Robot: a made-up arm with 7 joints.
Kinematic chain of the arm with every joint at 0, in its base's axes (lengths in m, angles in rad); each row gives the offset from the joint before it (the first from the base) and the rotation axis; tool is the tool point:
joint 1: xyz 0 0 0 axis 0 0.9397 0.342
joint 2: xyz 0 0 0 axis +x
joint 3: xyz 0 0 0 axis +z
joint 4: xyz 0.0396 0 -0.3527 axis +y
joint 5: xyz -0.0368 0 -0.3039 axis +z
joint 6: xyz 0 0 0 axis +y
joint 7: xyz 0 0 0 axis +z
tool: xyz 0 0 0
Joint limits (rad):
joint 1: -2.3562..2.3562
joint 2: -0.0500..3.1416
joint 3: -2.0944..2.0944
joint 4: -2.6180..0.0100
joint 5: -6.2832..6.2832
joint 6: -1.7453..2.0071
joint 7: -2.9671..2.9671
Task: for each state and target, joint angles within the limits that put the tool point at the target. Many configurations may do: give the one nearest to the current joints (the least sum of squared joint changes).
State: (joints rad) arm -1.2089 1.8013 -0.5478 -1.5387 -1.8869 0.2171 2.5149
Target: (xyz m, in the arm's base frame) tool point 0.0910 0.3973 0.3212
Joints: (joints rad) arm -1.3395 2.4583 -1.0112 -1.5727 -1.8869 0.2171 2.5149
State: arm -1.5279 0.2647 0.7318 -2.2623 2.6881 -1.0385 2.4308
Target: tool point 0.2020 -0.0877 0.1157
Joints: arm -1.0198 -0.0500 -0.0037 -2.6159 2.6881 -1.0385 2.4308
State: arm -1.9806 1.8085 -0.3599 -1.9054 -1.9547 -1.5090 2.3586
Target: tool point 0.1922 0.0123 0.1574
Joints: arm -1.5089 1.6719 -0.8043 -2.6160 -1.9547 -1.5090 2.3586
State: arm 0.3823 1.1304 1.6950 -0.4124 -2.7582 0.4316 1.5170
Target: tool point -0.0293 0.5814 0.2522
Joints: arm 0.4038 1.5870 1.7519 -0.8034 -2.7582 0.4316 1.5170
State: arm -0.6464 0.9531 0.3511 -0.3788 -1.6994 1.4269 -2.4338
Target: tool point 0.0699 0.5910 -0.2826
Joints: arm -0.1021 1.1070 0.3659 -0.0677 -1.6994 1.4269 -2.4338
